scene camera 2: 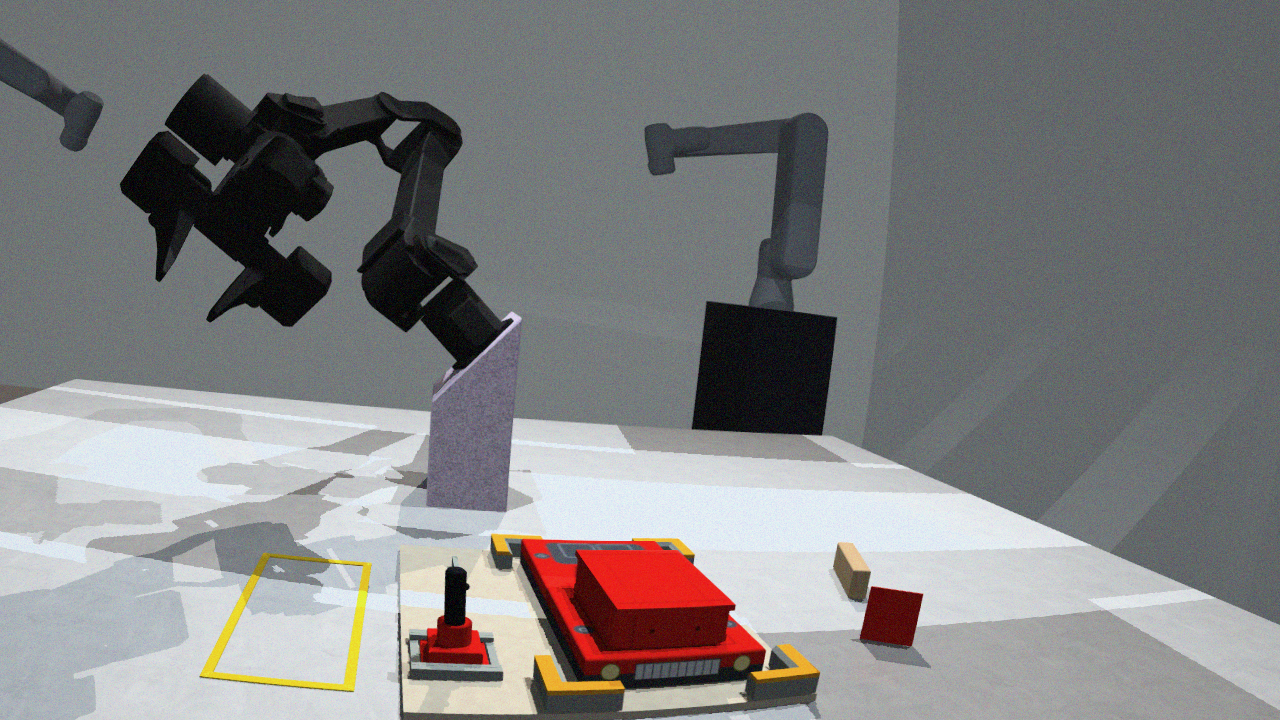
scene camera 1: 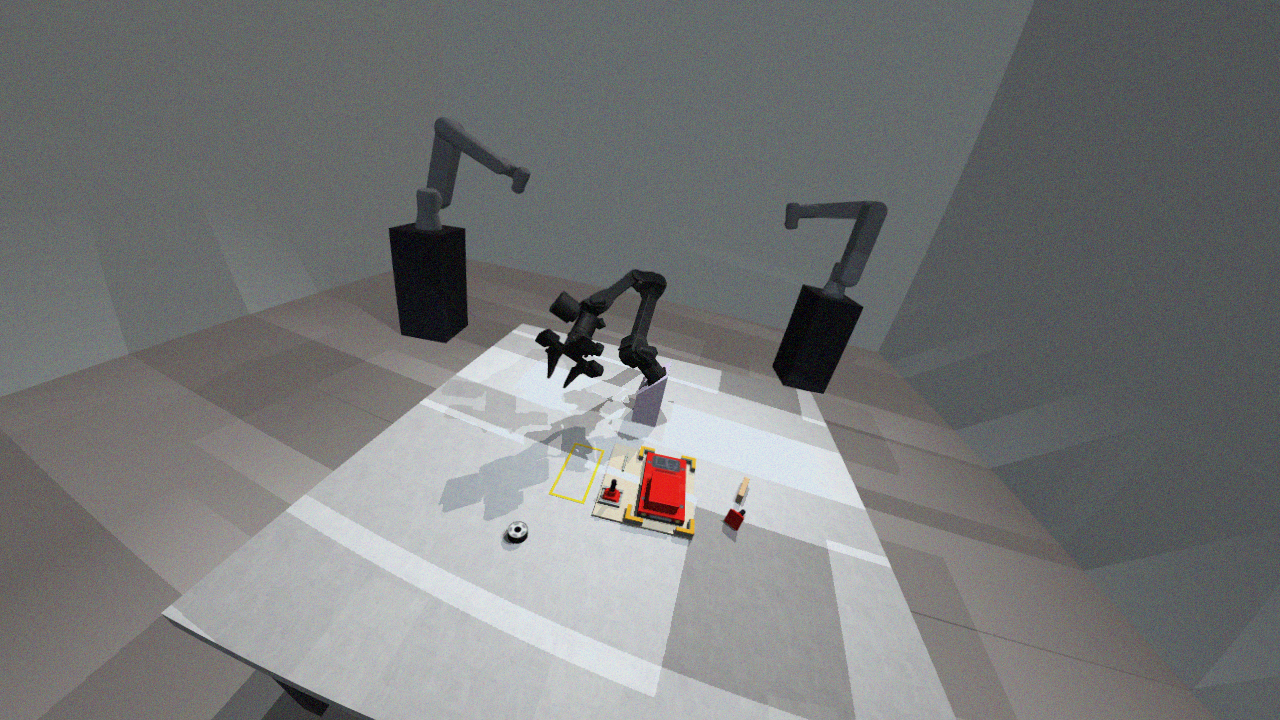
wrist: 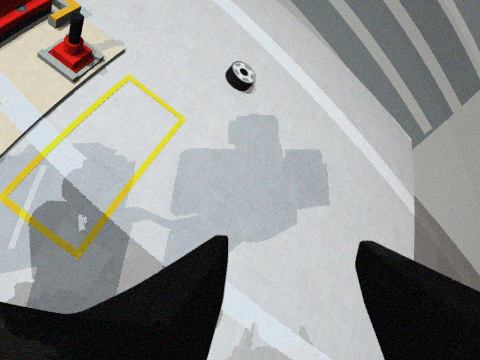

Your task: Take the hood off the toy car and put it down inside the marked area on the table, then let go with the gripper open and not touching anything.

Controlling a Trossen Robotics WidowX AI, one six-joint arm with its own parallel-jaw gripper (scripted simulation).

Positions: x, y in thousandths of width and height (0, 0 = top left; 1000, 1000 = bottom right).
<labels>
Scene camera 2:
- gripper: 145, 415
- red hood: 500, 831
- tan block: 668, 799
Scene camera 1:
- gripper: 435, 533
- red hood: 519, 687
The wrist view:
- gripper: 611, 699
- red mount: 151, 146
</labels>
